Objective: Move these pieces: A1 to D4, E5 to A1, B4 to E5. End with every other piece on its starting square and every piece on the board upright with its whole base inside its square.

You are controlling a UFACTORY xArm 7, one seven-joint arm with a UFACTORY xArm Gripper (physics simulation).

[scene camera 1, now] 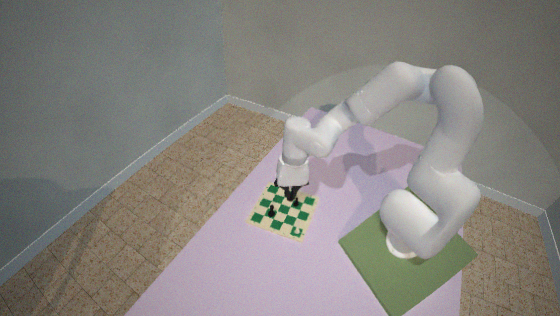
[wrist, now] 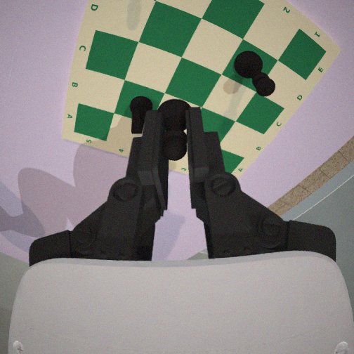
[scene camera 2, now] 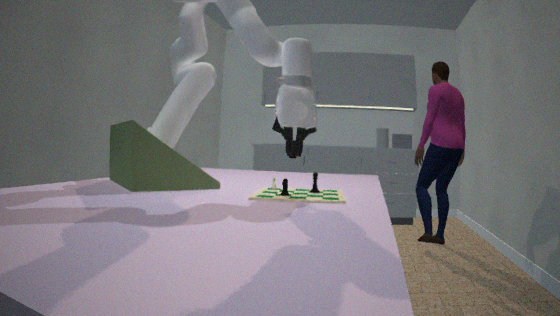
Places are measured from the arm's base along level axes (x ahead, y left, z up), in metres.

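Where they show: gripper, between the fingertips: (scene camera 1: 290, 197) (scene camera 2: 293, 156); arm's base, origin of its link: (scene camera 2: 156, 148).
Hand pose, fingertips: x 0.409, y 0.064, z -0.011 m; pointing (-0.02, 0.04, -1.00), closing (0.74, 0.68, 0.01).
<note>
Things, the pixels of their centre, and the offset from my fingertips. Level surfaces: height alone.
- checkered board, middle of its body: (scene camera 2: 300, 194) (scene camera 1: 284, 209) 0.096 m down, 0.021 m ahead, 0.003 m right
- taller black piece, middle of its body: (scene camera 2: 315, 182) (scene camera 1: 271, 209) 0.066 m down, 0.046 m ahead, 0.043 m left
- white piece, middle of its body: (scene camera 2: 273, 183) (scene camera 1: 297, 229) 0.077 m down, 0.073 m back, 0.051 m left
- lilac table, height of its surface: 0.099 m down
My gripper (scene camera 1: 291, 198) (scene camera 2: 294, 156) (wrist: 175, 130) is shut on a small black pawn (wrist: 175, 145), held well above the checkered board (scene camera 1: 285, 236) (scene camera 2: 300, 200) (wrist: 78, 97). The fingers hide most of it in the scene views. A black piece (scene camera 1: 295, 202) (scene camera 2: 285, 187) (wrist: 141, 106) stands upright on B4, just left of the fingers in the wrist view. A taller black piece (scene camera 1: 271, 211) (scene camera 2: 315, 183) (wrist: 248, 64) stands on D2. A white piece (scene camera 1: 297, 232) (scene camera 2: 273, 183) stands at the E5 corner. Green D4 (wrist: 170, 29) shows bare; A1 (wrist: 229, 162) shows bare in part.
The board lies on a lilac table (scene camera 1: 225, 280) (scene camera 2: 150, 270). The arm rises from a green wedge (scene camera 1: 370, 265) (scene camera 2: 160, 167) beside the board. A person in a pink top (scene camera 2: 446, 115) stands beyond the table, near grey cabinets (scene camera 2: 340, 160).
</note>
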